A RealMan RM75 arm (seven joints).
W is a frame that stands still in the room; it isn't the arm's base.
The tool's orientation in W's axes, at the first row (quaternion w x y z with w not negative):
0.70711, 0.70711, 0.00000, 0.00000
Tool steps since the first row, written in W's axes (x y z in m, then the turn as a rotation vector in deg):
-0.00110, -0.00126, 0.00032, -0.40, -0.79, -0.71
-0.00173, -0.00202, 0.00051, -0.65, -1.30, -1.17
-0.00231, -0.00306, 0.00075, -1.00, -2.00, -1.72
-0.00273, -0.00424, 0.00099, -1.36, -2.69, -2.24
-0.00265, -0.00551, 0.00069, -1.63, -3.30, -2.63
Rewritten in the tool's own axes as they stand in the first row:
-0.00110, 0.00032, 0.00126, -0.40, -0.71, 0.79
-0.00173, 0.00051, 0.00202, -0.65, -1.17, 1.30
-0.00231, 0.00075, 0.00306, -1.00, -1.72, 2.00
-0.00273, 0.00099, 0.00424, -1.36, -2.24, 2.69
-0.00265, 0.00069, 0.00551, -1.63, -2.63, 3.30

